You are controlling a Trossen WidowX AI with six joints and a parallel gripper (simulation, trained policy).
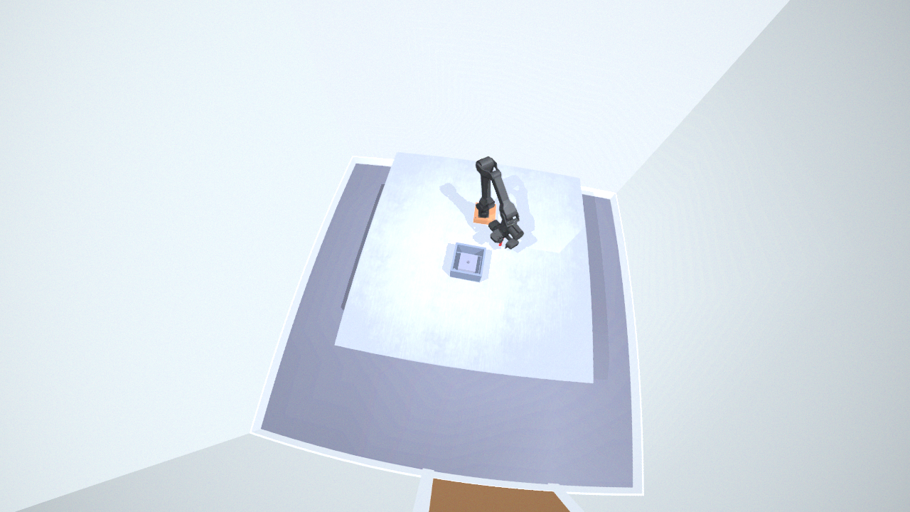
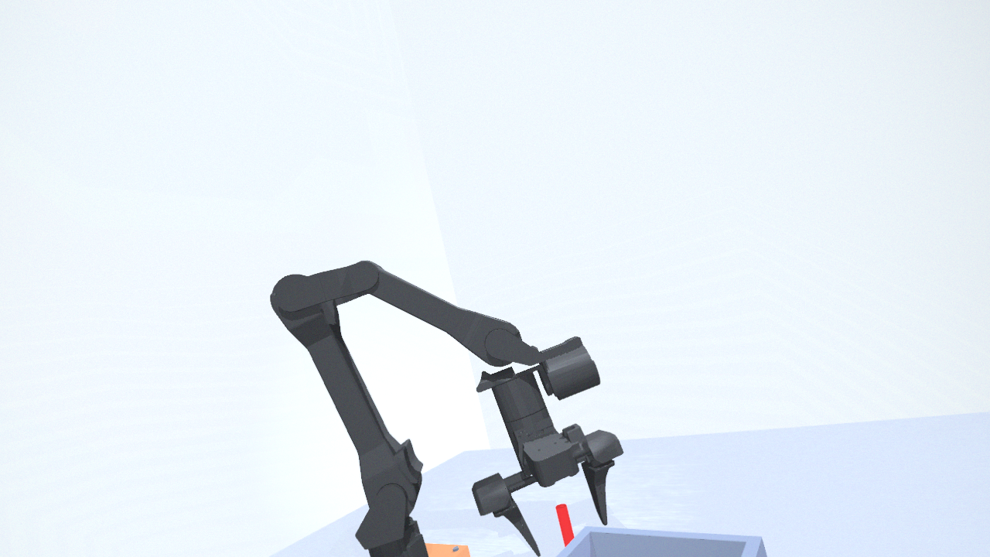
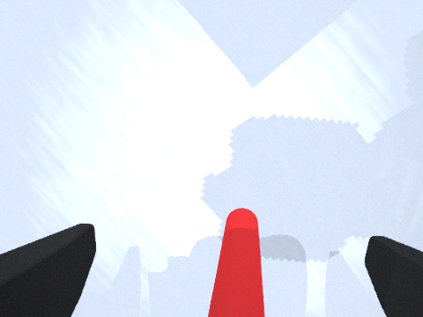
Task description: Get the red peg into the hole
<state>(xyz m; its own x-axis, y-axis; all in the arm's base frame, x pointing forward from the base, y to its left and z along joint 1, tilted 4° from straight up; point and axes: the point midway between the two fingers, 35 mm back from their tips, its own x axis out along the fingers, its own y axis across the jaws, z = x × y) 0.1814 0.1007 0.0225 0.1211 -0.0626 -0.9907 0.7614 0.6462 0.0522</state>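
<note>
My gripper tip is now 1 cm to the right of the red peg and 1 cm past it. Round my gripper tip: grey box 17 cm to the right, 14 cm ahead, 2 cm below.
</note>
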